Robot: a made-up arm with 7 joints.
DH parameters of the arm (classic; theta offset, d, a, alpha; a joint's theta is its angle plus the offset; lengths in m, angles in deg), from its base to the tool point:
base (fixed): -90 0.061 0 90
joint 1: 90 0.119 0.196 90
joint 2: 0 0.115 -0.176 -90
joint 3: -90 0.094 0.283 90
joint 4: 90 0.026 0.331 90
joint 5: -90 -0.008 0.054 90
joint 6: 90 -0.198 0.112 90
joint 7: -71.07 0 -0.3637 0
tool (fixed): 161.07 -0.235 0 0
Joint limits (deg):
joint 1: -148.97..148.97
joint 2: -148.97..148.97
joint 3: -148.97..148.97
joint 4: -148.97..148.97
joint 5: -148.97..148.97
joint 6: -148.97..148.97
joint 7: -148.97..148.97
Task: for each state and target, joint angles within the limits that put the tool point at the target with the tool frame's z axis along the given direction. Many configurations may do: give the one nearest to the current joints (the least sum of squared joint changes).
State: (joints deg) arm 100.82 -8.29 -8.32 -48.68 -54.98 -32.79 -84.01
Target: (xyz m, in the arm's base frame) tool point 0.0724 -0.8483 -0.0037 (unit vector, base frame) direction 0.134 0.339 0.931
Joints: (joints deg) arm 61.39 9.13 -58.00 -59.81 -20.47 4.99 -73.53
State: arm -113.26 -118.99 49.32 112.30 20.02 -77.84 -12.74
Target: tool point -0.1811 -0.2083 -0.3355 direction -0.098 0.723 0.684
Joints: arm -131.03 -123.41 50.87 123.57 32.73 -67.20 8.93
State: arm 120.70 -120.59 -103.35 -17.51 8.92 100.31 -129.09
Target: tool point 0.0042 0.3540 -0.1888 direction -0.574 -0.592 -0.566
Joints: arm 124.73 -97.76 -129.97 3.05 47.65 113.06 -88.67
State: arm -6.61 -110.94 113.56 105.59 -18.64 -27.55 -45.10
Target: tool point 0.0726 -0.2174 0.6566 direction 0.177 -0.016 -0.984
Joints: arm -5.81 -134.03 63.81 106.36 -66.48 -50.75 -59.71
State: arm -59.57 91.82 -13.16 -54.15 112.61 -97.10 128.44
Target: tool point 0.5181 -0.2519 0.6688 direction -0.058 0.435 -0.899
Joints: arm -10.97 115.83 -40.91 -73.26 128.44 -107.75 126.38
